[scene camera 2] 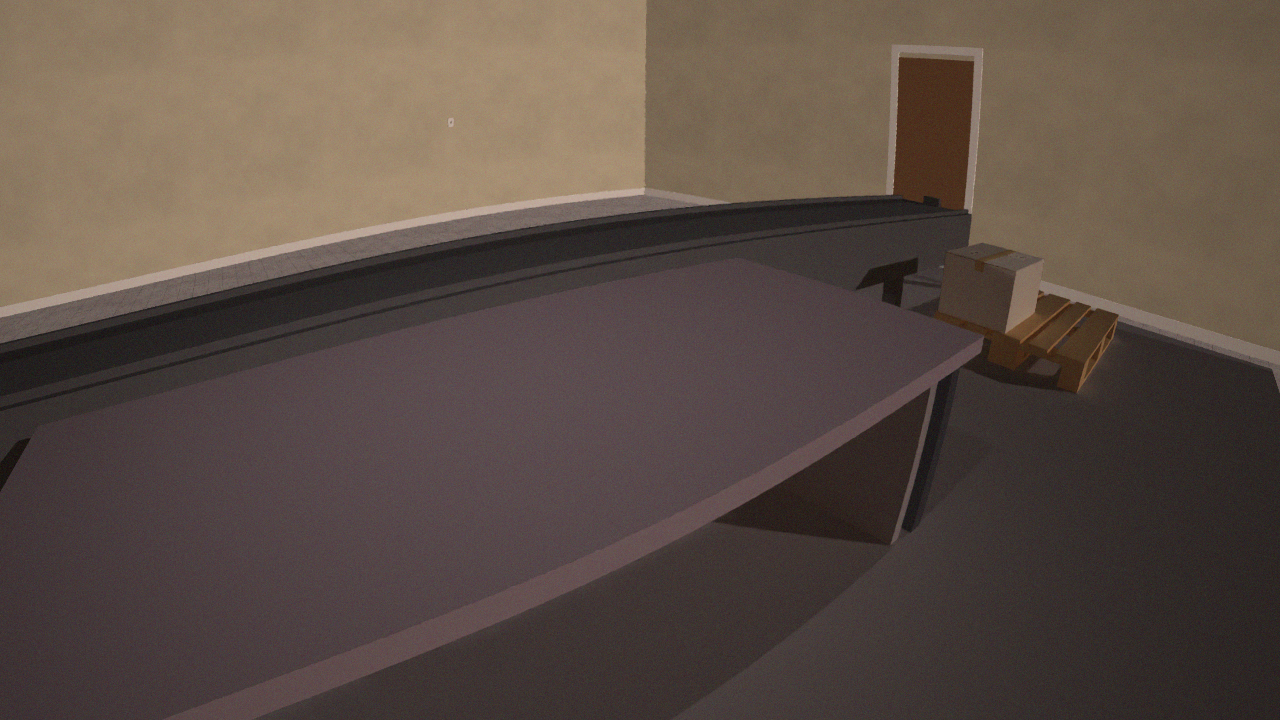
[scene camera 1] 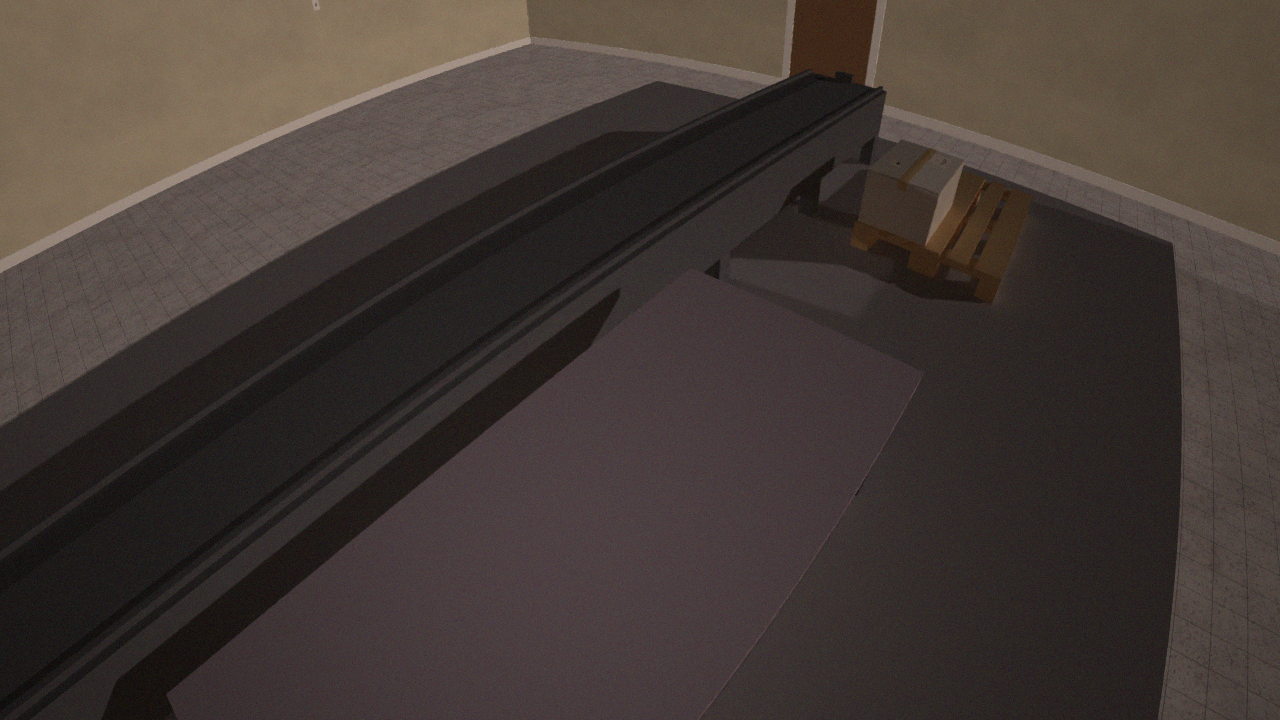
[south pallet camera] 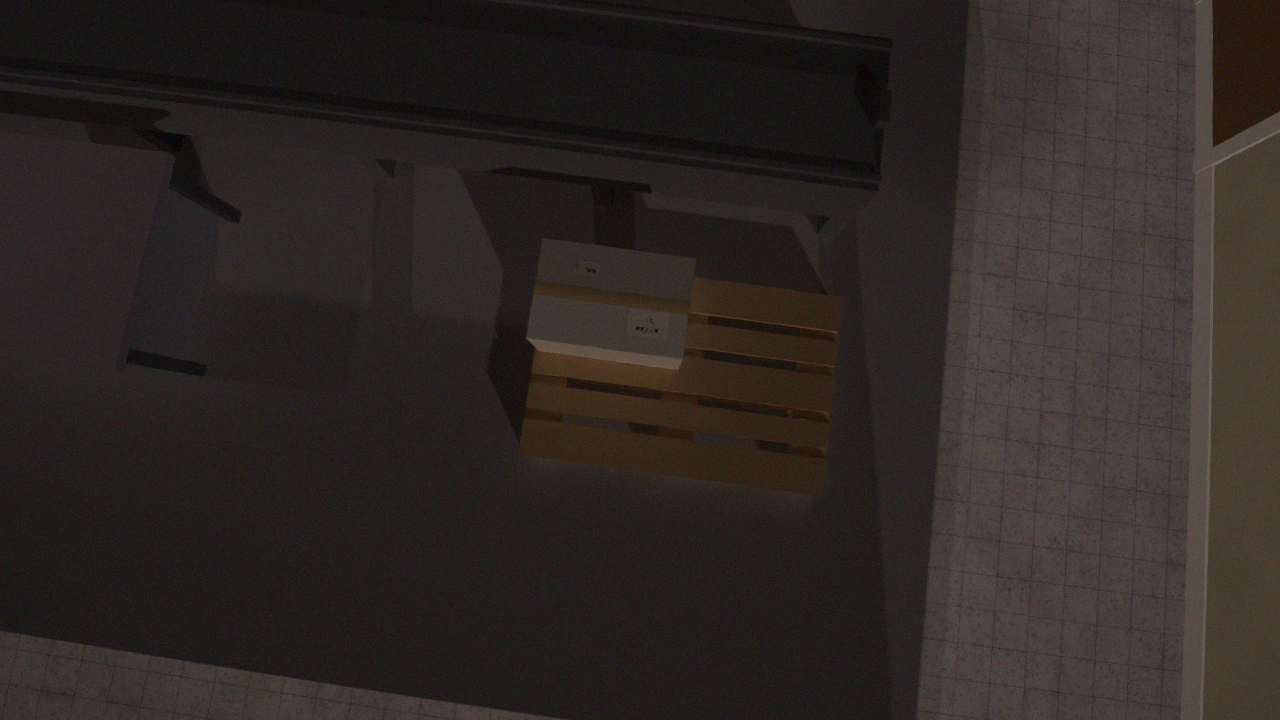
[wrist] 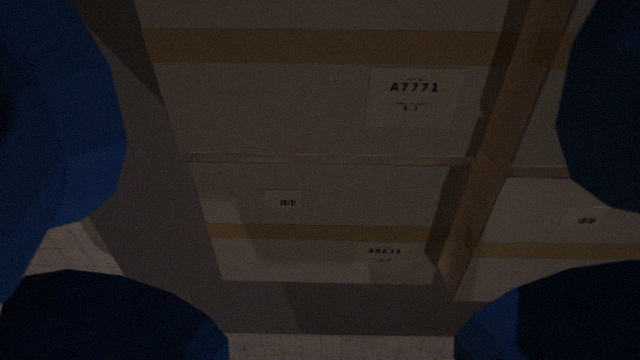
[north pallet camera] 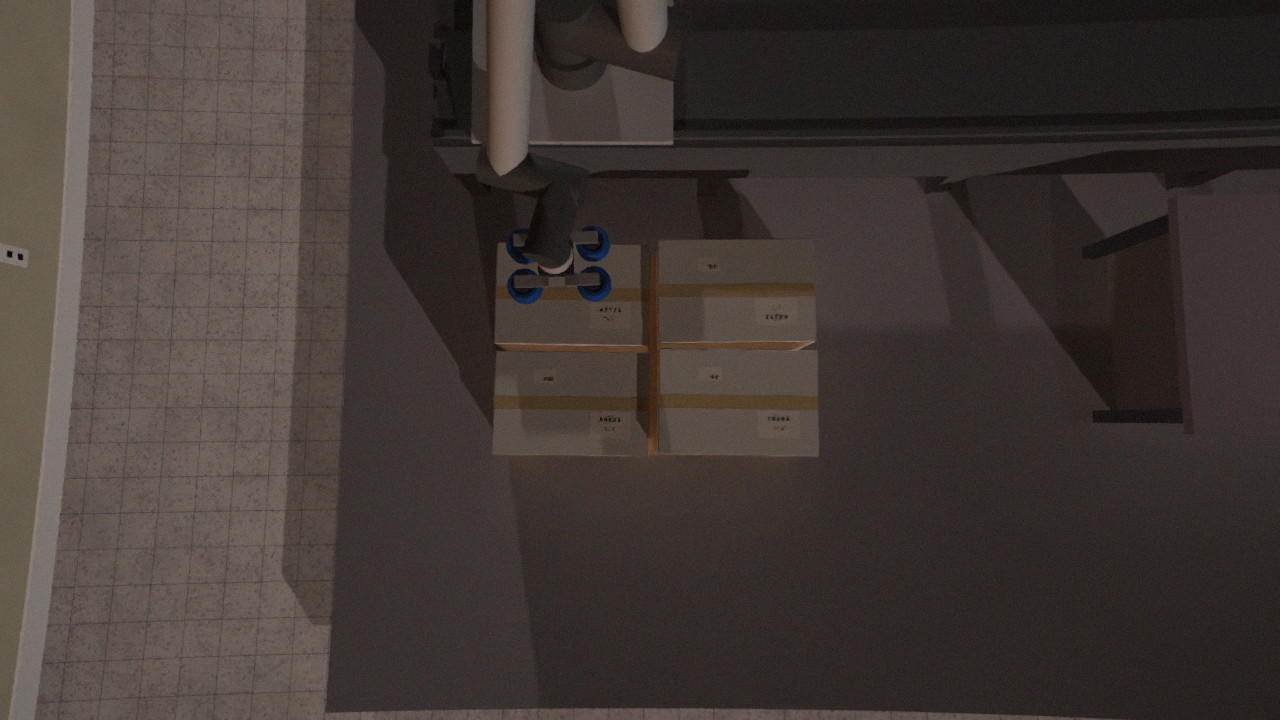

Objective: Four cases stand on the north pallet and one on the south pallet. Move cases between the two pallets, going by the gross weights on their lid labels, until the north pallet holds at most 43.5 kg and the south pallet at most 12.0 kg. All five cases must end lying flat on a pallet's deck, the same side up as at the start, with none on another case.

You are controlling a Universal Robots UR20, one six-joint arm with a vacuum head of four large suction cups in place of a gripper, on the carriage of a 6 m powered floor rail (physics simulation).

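Frame: origin at the arm's base, x up, y ahead, z left, level; centimetres.
Seen in the pictures: hand, tool point: [wrist: 337,246].
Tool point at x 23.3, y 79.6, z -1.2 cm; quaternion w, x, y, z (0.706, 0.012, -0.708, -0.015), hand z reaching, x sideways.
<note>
A point is followed by its place in that frame.
My suction head [north pallet camera: 558,264] {x 23.3, y 79.6, z -1.2 cm} [wrist: 325,200] {x 23.3, y 79.6, z -1.2 cm}, four blue cups, hangs over the upper-left case [north pallet camera: 546,322] {x -17.3, y 90.8, z -10.8 cm} [wrist: 275,110] {x -17.4, y 90.1, z -10.5 cm} in the north pallet view, holding nothing. That case's label reads A7771; its weight is too blurred to read. Beside it are the upper-right case [north pallet camera: 707,317] {x -12.9, y 89.6, z 47.7 cm}, the lower-left case [north pallet camera: 546,434] {x -18.5, y 131.5, z -10.4 cm} [wrist: 310,212] {x -18.6, y 114.1, z -5.2 cm} and the lower-right case [north pallet camera: 707,434] {x -13.0, y 131.4, z 47.3 cm} [wrist: 525,210] {x -13.0, y 108.5, z 36.7 cm}. All lie flat on the north pallet [north pallet camera: 653,358] [wrist: 500,125]. The fifth case [scene camera 1: 899,205] {x -25.9, y 80.7, z 522.4 cm} [scene camera 2: 975,286] {x -25.2, y 79.2, z 522.4 cm} [south pallet camera: 581,326] {x -12.8, y 91.6, z 541.4 cm} lies flat on the south pallet [scene camera 1: 1011,223] {x -42.6, y 133.6, z 587.4 cm} [scene camera 2: 1087,335] {x -42.6, y 132.2, z 568.4 cm} [south pallet camera: 671,456] {x -42.5, y 132.7, z 580.5 cm}, at one corner.
The floor rail [north pallet camera: 895,80] [south pallet camera: 447,80] runs alongside both pallets. The arm [north pallet camera: 508,89] {x 73.9, y 49.4, z -7.5 cm} stands on the carriage [north pallet camera: 626,111] {x -0.1, y 19.4, z 18.7 cm} at the north end. A table [scene camera 1: 581,501] {x -4.0, y 82.4, z 298.3 cm} [scene camera 2: 492,402] {x -4.0, y 92.7, z 285.6 cm} [north pallet camera: 1235,313] {x -4.0, y 90.3, z 220.5 cm} [south pallet camera: 71,250] {x -4.0, y 90.4, z 358.7 cm} stands between the pallets. The south pallet has bare deck beside its case.
</note>
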